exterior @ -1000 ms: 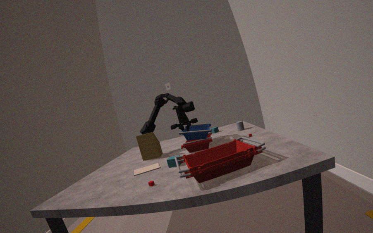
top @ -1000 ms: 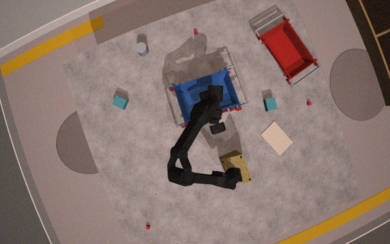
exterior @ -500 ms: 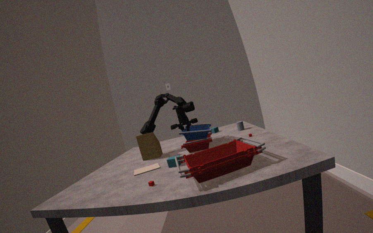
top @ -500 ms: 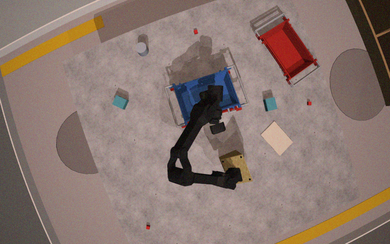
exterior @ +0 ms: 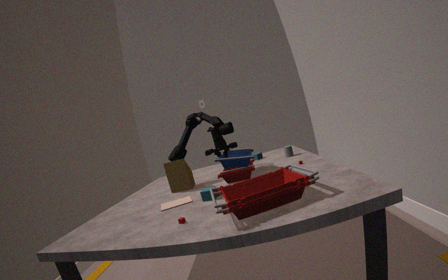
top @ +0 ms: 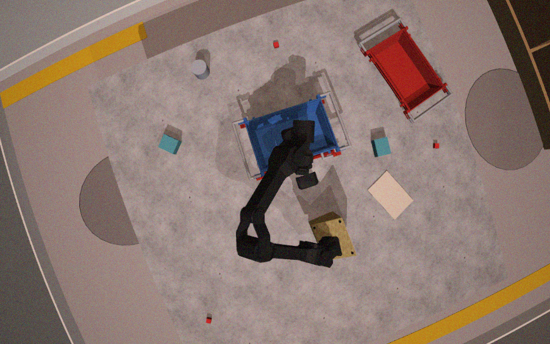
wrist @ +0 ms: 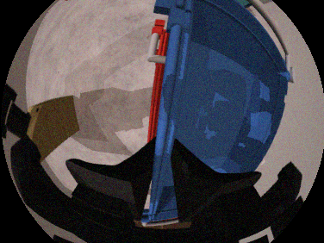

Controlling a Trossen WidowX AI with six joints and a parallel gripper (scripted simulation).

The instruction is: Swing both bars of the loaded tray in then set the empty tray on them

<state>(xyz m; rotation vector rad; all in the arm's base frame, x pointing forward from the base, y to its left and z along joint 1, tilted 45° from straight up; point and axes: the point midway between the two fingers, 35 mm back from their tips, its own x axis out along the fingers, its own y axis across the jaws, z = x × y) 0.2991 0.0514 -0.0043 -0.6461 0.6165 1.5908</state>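
Now: gripper tip 70 mm short of the blue tray and 20 mm below it. The rest, counted from my gripper tip: beige sheet 300 mm to the right, 210 mm behind, 90 mm below; grey cylinder 390 mm ahead, 250 mm to the left, 60 mm below.
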